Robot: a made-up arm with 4 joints.
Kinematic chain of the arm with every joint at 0, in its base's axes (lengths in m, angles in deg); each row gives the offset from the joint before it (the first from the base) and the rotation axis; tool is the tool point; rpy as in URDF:
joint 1: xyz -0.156 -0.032 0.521 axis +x
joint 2: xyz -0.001 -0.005 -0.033 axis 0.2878 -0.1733 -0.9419
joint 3: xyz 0.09 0 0.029 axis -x
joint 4: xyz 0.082 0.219 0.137 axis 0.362 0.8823 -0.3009
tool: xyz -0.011 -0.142 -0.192 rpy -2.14 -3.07 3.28
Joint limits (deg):
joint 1: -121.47..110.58
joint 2: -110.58..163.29
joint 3: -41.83..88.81
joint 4: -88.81..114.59
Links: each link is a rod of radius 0.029 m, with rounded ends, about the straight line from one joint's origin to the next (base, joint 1, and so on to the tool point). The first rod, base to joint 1, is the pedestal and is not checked.
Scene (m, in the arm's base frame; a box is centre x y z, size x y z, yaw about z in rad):
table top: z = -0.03
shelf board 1: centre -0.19 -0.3 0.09 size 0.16 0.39 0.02 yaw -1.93
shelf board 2: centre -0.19 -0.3 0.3 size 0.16 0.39 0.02 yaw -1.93
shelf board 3: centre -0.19 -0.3 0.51 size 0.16 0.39 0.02 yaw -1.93
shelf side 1: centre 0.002 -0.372 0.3 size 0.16 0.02 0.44 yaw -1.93
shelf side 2: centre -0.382 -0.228 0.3 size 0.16 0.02 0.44 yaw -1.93
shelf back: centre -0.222 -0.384 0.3 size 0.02 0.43 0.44 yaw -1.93
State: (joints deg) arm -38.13 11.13 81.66 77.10
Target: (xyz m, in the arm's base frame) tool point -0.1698 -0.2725 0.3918
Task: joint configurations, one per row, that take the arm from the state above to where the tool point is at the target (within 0.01 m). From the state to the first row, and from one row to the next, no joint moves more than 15 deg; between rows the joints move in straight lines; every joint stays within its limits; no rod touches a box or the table.
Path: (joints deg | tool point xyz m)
1: -32.37 22.10 82.55 64.01 | -0.1614 -0.0683 0.3310
2: -26.62 33.07 83.45 50.93 | -0.1412 -0.0818 0.3639
3: -20.86 44.04 84.34 37.84 | -0.1284 -0.1046 0.3927
4: -15.10 55.01 85.23 24.75 | -0.1231 -0.1348 0.4144
5: -9.34 65.98 86.13 11.67 | -0.1252 -0.1700 0.4264
6: -3.59 76.95 87.02 -1.42 | -0.1341 -0.2071 0.4270
7: 2.17 87.92 87.92 -14.51 | -0.1493 -0.2425 0.4154
8: 7.93 98.89 88.81 -27.59 | -0.1698 -0.2725 0.3918

